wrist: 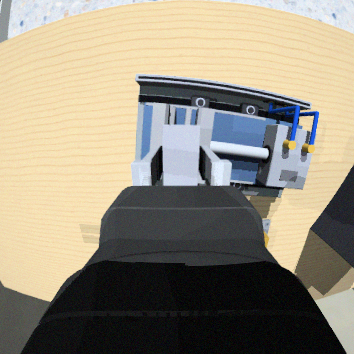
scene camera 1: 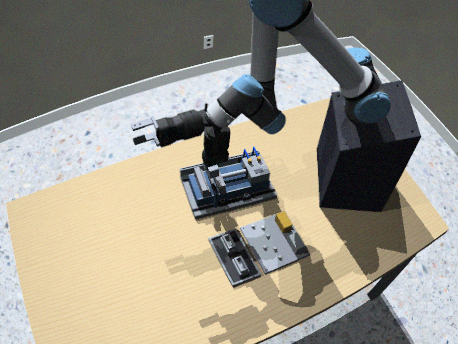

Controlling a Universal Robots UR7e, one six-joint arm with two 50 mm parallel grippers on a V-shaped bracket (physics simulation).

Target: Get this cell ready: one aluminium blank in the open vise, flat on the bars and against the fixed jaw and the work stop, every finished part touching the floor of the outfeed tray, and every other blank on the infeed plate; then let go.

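Frame: origin at the arm's base, x ahead, y left, z up, level; millimetres.
Seen in the pictures: hand, tool point: (wrist: 180, 160) (scene camera 1: 211, 162).
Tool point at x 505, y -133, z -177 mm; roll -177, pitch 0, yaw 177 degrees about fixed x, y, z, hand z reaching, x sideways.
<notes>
A point is followed by its place in that frame.
My gripper (scene camera 1: 215, 164) (wrist: 181, 172) @(x 505, y -133, z -177 mm) points down over the vise (scene camera 1: 239, 186) @(x 421, y -82, z -292 mm) (wrist: 235, 127) @(x 419, y -158, z -293 mm), shut on an aluminium blank (wrist: 181, 150) @(x 503, y -141, z -184 mm). In the wrist view the blank lies between the fixed jaw (wrist: 158, 120) and the moving jaw (wrist: 205, 120); its height over the bars and its contact with jaw or stop are hidden. Two finished parts (scene camera 1: 230, 242) @(x 541, y 81, z -326 mm) (scene camera 1: 240, 265) @(x 553, y 170, z -326 mm) with pockets are in the dark outfeed tray (scene camera 1: 247, 280) @(x 555, y 222, z -344 mm). The grey infeed plate (scene camera 1: 257, 245) @(x 462, y 122, z -345 mm) has small pins; a grey blank (scene camera 1: 298, 241) @(x 349, y 189, z -308 mm) appears in shade at its right side.
A yellow block (scene camera 1: 283, 221) @(x 353, y 98, z -309 mm) stands at the infeed plate's back edge. Blue hoses (scene camera 1: 254, 151) (wrist: 316, 127) @(x 317, y -159, z -242 mm) rise from the vise's cylinder block (scene camera 1: 257, 172) @(x 353, y -85, z -257 mm) (wrist: 280, 165) @(x 361, y -104, z -257 mm). The second gripper's fingers point left, spread apart. The dark robot pedestal (scene camera 1: 357, 170) @(x 113, y 136, z -128 mm) stands at the right.
</notes>
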